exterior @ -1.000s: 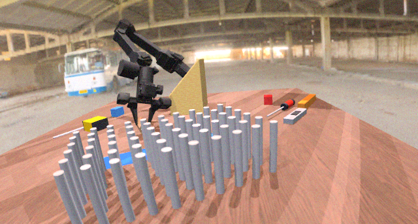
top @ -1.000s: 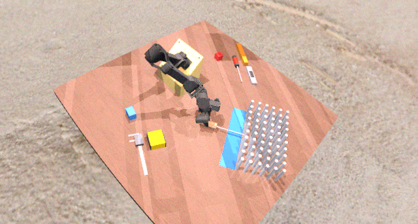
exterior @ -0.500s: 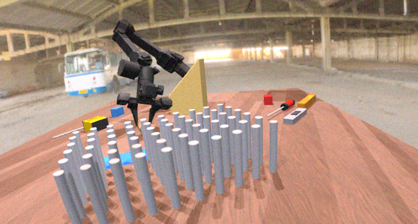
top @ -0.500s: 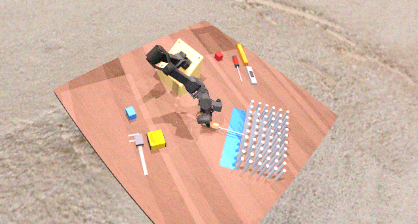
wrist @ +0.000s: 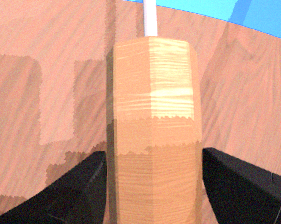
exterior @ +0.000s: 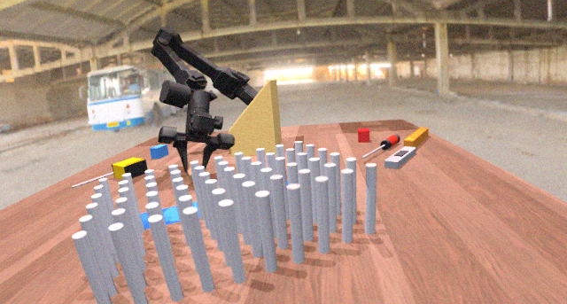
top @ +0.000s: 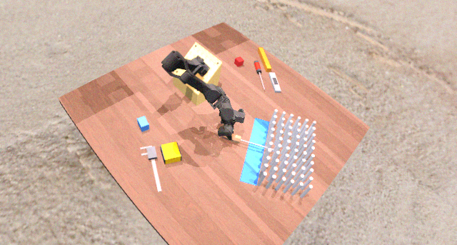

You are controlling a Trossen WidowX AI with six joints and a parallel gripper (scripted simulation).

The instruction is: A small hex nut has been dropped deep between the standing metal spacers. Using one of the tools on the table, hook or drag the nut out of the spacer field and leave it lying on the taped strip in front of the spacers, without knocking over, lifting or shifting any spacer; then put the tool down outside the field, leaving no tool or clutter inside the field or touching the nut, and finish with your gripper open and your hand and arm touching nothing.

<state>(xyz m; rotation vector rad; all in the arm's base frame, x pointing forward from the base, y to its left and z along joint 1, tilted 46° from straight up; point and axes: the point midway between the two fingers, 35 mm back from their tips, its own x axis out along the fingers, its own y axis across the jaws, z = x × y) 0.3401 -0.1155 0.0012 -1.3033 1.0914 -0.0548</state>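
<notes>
The blue taped strip is 11 cm ahead of my gripper tip, 8 cm to the left of it and 4 cm below it. Also, from my gripper tip: flat block 52 cm to the left, 16 cm behind, 2 cm below; then blue cube 32 cm behind, 30 cm to the right, 2 cm below; then red cube 44 cm to the left, 41 cm behind, 2 cm below.
</notes>
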